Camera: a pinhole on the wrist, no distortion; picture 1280 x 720 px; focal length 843.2 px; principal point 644.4 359.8 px. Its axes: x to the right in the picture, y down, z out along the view. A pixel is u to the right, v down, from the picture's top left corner.
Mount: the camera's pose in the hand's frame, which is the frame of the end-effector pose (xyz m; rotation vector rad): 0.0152 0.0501 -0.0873 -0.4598 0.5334 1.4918
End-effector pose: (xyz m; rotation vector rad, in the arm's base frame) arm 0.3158 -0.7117 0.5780 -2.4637 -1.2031 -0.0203
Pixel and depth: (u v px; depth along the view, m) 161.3 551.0 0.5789
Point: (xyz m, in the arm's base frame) 0.2683 -0.6444 -0.0174
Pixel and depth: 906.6 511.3 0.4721
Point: 0.5976 -0.9203 0.2233
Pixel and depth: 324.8 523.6 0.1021
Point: 0.3741 -0.7491 0.5335
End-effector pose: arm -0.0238 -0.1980 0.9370 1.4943 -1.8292 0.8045
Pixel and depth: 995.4 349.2 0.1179
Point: -0.1821 -0.1677 0.9581
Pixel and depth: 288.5 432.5 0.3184
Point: -0.1775 -0.3737 0.7785
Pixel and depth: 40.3 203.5 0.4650
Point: -0.1422 -0.6399 0.7365
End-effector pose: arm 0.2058 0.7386 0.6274 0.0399 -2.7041 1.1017
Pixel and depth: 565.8 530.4 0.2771
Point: 0.1815 0.7717 0.3811
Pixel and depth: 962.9 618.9 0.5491
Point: 0.2224 0.9612 0.0594
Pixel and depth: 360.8 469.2 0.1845
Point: 0.1745 0.7496 0.4830
